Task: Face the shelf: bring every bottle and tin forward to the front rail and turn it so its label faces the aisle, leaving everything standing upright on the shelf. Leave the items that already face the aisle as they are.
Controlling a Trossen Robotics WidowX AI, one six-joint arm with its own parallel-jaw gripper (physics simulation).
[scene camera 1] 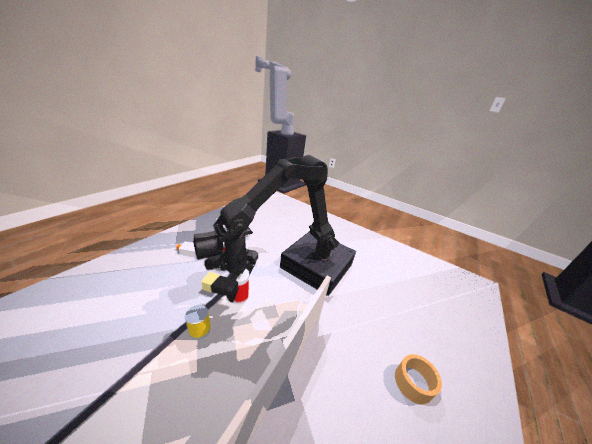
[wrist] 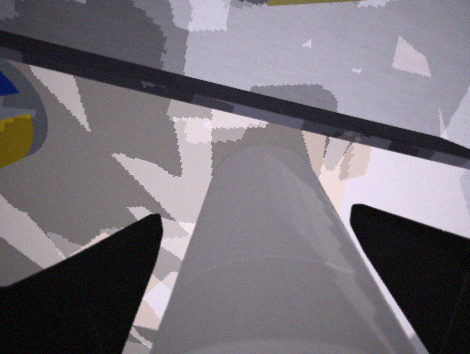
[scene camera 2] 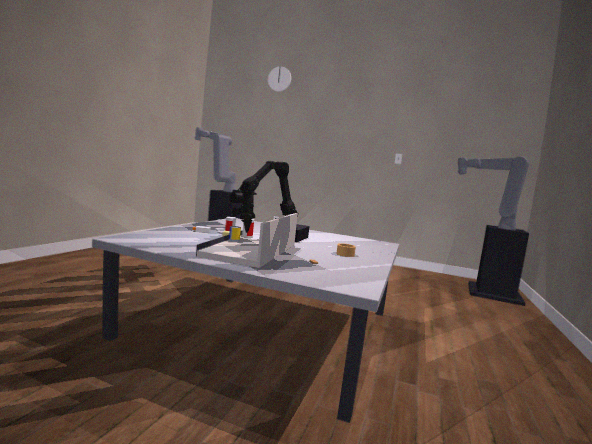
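Where they show: gripper, fingertip midpoint: (scene camera 1: 238, 291) (wrist: 255, 217) (scene camera 2: 247, 231); arm's base at its link origin: (scene camera 1: 322, 254).
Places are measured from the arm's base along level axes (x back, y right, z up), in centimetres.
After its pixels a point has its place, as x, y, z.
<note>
A red and white bottle (scene camera 1: 242, 291) {-33.2, 6.3, 0.7} (scene camera 2: 251, 231) {-33.0, 6.3, -1.3} stands on the shelf near its far end; its side seen in the wrist view (wrist: 260, 260) {-33.7, 11.5, 3.6} is plain grey. My gripper (scene camera 1: 230, 287) {-32.5, 8.9, -2.0} (wrist: 255, 217) {-32.5, 8.9, -2.0} is open, with one finger on each side of the bottle and gaps at the fingertips. A yellow tin (scene camera 1: 199, 326) {-47.7, 4.9, 0.8} (scene camera 2: 235, 233) {-48.9, 5.8, -0.6} stands close to the front rail (scene camera 1: 120, 384) {-65.3, 7.2, -3.6} (scene camera 2: 212, 242) {-64.7, 7.3, -3.4} (wrist: 225, 94) {-35.9, 13.0, -4.0}; its yellow and blue side shows at the left edge of the wrist view (wrist: 15, 135) {-44.0, 7.7, -2.8}. A red and white tin (scene camera 2: 229, 224) {-25.0, 26.5, -1.3} stands beyond the rail, mostly hidden in scene camera 1.
The white back panel (scene camera 1: 305, 335) {-29.9, -15.2, -0.9} (scene camera 2: 270, 244) {-61.5, -21.0, 0.3} rises behind the shelf. A yellow block (scene camera 1: 210, 282) {-35.9, 19.2, -3.6} and a white item with an orange tip (scene camera 1: 188, 248) {-31.9, 40.7, -4.6} lie outside the rail. An orange ring (scene camera 1: 406, 389) {-21.4, -40.8, -4.9} (scene camera 2: 346, 252) {-21.4, -43.9, -5.2} lies behind the panel. The arm's base (scene camera 1: 310, 265) {-8.3, -0.5, 0.0} is beside the shelf's far end.
</note>
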